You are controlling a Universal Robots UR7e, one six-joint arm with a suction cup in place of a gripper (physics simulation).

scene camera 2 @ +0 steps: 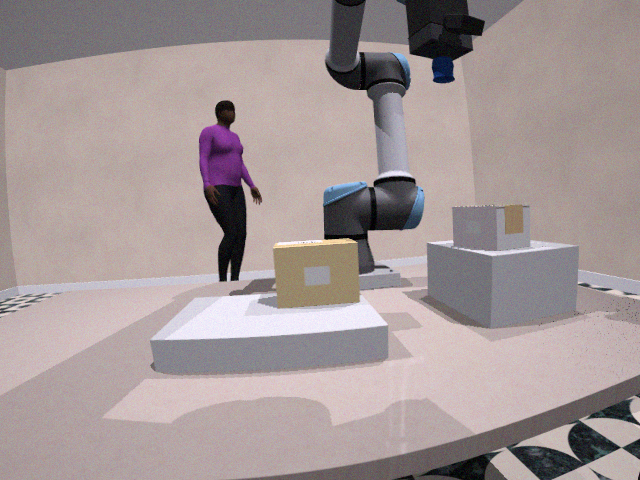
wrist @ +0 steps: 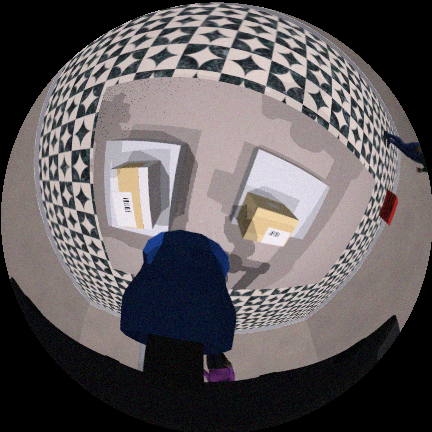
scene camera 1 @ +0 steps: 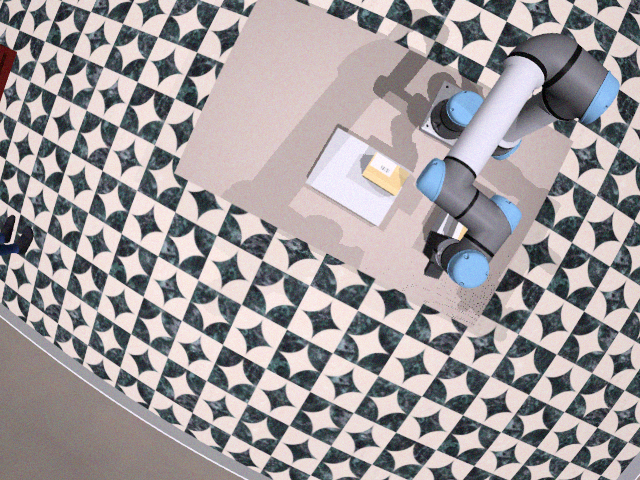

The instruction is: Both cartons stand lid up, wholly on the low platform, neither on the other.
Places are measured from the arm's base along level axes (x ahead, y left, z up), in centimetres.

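Pixels of known places: end effector, tool point: (scene camera 2: pixel 443 79) (wrist: pixel 184 267); arm's base, origin of the base link: (scene camera 1: pixel 450 119).
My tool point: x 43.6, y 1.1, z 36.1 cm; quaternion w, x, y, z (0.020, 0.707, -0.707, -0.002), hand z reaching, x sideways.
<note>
Ahead of a thing's pixels: the offset from my tool point to its middle. Level surfaces: height alone.
The yellow carton @[dx -15.5, dy -18.3, dz -30.4 cm] (scene camera 1: pixel 381 180) (scene camera 2: pixel 294 279) (wrist: pixel 267 219) stands on the low platform @[dx -12.1, dy -27.4, dz -37.8 cm] (scene camera 1: pixel 336 170) (scene camera 2: pixel 217 356) (wrist: pixel 280 167), close to one edge, with its labelled face up. The white carton @[dx -6.0, dy +14.0, dz -24.3 cm] (scene camera 1: pixel 448 224) (scene camera 2: pixel 475 227) (wrist: pixel 144 192) stands on the taller block @[dx -7.1, dy +16.9, dz -34.2 cm] (scene camera 2: pixel 532 289) (wrist: pixel 142 146), with its tape and barcode label facing up; the arm partly covers it in scene camera 1. The cartons are apart. My suction gripper (scene camera 2: pixel 443 80) (wrist: pixel 186 240) is open, bears nothing and hangs well above the white carton's height. The cup is hidden under the wrist in scene camera 1.
The platform and block stand apart on the table @[dz -40.2 cm] (scene camera 1: pixel 258 103) (scene camera 2: pixel 310 439) (wrist: pixel 225 110). The arm's base (scene camera 1: pixel 431 124) (scene camera 2: pixel 379 279) is behind the low platform. A person in purple (scene camera 2: pixel 224 155) stands beyond the table. A red object (scene camera 1: pixel 5 67) (wrist: pixel 389 207) is farther off.
</note>
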